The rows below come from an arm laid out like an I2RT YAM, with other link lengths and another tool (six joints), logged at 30 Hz.
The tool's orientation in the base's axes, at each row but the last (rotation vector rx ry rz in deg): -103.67, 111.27, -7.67; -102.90, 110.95, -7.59; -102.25, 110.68, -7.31; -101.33, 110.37, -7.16; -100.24, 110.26, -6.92; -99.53, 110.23, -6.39; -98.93, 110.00, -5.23; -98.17, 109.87, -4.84; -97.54, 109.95, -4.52; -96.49, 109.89, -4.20; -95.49, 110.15, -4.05; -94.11, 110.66, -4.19; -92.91, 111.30, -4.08
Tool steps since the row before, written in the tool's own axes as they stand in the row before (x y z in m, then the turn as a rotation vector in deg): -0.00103, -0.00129, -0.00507, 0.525, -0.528, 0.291; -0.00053, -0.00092, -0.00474, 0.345, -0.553, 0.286; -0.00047, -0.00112, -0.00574, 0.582, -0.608, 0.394; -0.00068, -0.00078, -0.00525, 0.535, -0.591, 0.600; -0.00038, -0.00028, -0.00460, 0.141, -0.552, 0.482; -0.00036, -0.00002, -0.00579, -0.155, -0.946, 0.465; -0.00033, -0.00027, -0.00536, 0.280, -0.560, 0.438; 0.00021, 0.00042, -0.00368, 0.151, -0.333, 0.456; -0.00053, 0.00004, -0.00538, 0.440, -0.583, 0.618; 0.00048, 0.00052, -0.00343, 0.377, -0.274, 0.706; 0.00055, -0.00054, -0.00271, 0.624, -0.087, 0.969; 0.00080, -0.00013, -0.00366, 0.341, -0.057, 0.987; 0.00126, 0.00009, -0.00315, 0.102, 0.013, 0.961
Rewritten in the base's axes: -0.00086, -0.00042, 0.00525, 0.595, -0.497, -0.197; -0.00111, -0.00082, 0.00466, 0.617, -0.329, -0.131; -0.00138, -0.00121, 0.00557, 0.710, -0.534, -0.273; -0.00153, -0.00089, 0.00505, 0.783, -0.431, -0.443; -0.00175, -0.00097, 0.00417, 0.704, -0.085, -0.232; -0.00252, -0.00134, 0.00505, 1.057, 0.124, 0.041; -0.00209, -0.00137, 0.00476, 0.689, -0.225, -0.243; -0.00201, -0.00127, 0.00285, 0.496, -0.058, -0.303; -0.00241, -0.00121, 0.00468, 0.783, -0.322, -0.445; -0.00203, -0.00146, 0.00245, 0.550, -0.173, -0.619; -0.00078, -0.00151, 0.00224, 0.493, -0.273, -1.009; -0.00164, -0.00196, 0.00274, 0.492, -0.001, -0.923; -0.00166, -0.00216, 0.00203, 0.435, 0.225, -0.833
